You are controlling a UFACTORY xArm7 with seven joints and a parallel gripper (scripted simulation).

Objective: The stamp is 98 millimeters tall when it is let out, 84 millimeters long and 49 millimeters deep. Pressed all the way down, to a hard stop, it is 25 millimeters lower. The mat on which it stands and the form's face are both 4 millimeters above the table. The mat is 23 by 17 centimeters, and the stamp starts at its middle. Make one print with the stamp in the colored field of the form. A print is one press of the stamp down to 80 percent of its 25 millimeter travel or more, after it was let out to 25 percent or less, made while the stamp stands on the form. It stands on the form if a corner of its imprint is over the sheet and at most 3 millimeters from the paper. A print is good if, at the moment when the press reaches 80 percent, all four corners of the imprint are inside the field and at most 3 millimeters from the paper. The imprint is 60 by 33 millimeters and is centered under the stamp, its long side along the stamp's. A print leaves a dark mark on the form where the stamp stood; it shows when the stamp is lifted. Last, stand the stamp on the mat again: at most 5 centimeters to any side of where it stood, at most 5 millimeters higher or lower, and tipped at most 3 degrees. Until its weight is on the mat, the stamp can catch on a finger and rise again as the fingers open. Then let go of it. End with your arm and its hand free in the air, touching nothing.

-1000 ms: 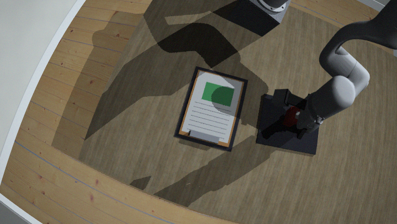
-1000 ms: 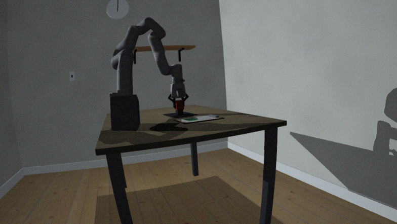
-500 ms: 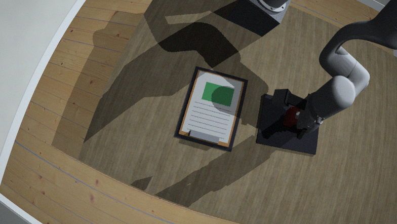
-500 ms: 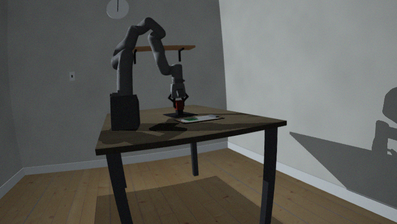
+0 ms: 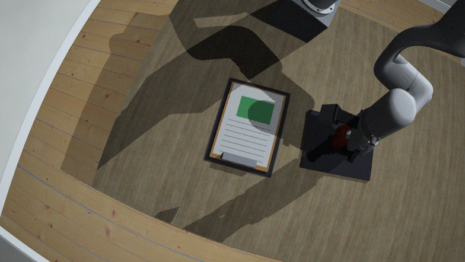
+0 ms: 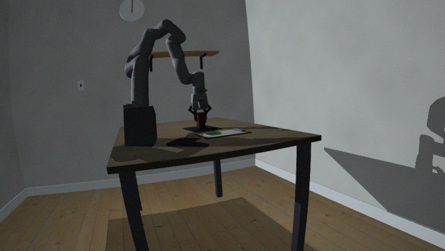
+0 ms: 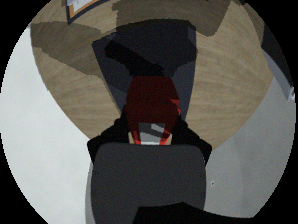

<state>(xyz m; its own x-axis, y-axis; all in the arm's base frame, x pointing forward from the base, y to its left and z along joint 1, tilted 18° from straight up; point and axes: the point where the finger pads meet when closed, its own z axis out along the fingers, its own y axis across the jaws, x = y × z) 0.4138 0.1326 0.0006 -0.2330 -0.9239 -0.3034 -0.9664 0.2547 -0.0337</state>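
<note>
Now: the mat 7 cm below my hand. From my hand the other things lie so: red stamp 2 cm below.
</note>
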